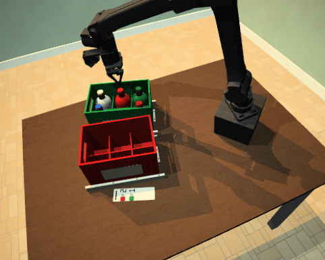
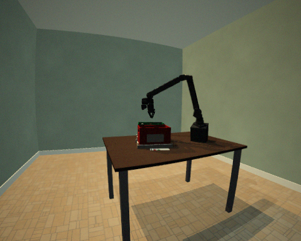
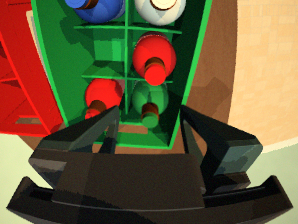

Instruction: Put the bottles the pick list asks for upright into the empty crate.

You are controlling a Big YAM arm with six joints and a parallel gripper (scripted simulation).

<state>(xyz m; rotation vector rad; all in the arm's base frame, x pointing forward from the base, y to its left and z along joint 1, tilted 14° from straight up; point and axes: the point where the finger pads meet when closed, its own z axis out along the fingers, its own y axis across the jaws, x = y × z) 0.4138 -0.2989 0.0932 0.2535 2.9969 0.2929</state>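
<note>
The red bottle is 15 cm below my hand and 1 cm to the right of it. Also, from my hand: white bottle (15 cm below, 9 cm ahead, 3 cm to the right); green bottle (15 cm below, 7 cm behind, 1 cm to the left); green crate (15 cm below, 4 cm to the left, 2 cm ahead).
</note>
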